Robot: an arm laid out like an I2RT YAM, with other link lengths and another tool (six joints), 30 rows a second.
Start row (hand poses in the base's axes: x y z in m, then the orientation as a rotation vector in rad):
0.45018, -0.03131, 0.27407, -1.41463, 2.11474, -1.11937
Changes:
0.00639, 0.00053, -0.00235, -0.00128, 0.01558, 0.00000
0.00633, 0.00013, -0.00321, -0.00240, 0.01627, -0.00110
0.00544, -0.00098, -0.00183, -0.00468, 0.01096, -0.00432
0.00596, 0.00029, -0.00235, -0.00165, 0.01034, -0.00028
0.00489, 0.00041, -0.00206, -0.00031, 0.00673, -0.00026
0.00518, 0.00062, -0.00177, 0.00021, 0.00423, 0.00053
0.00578, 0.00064, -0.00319, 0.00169, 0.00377, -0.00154
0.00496, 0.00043, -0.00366, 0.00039, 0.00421, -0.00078
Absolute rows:
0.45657, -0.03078, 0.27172, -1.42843, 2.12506, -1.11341
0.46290, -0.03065, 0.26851, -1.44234, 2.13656, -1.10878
0.46834, -0.03163, 0.26668, -1.44980, 2.14692, -1.11064
0.47430, -0.03134, 0.26433, -1.45913, 2.15376, -1.10764
0.47919, -0.03093, 0.26227, -1.46481, 2.15847, -1.10475
0.48437, -0.03031, 0.26050, -1.46884, 2.16086, -1.10219
0.49015, -0.02967, 0.25731, -1.46993, 2.16529, -1.09872
0.49511, -0.02924, 0.25365, -1.47266, 2.16897, -1.09637

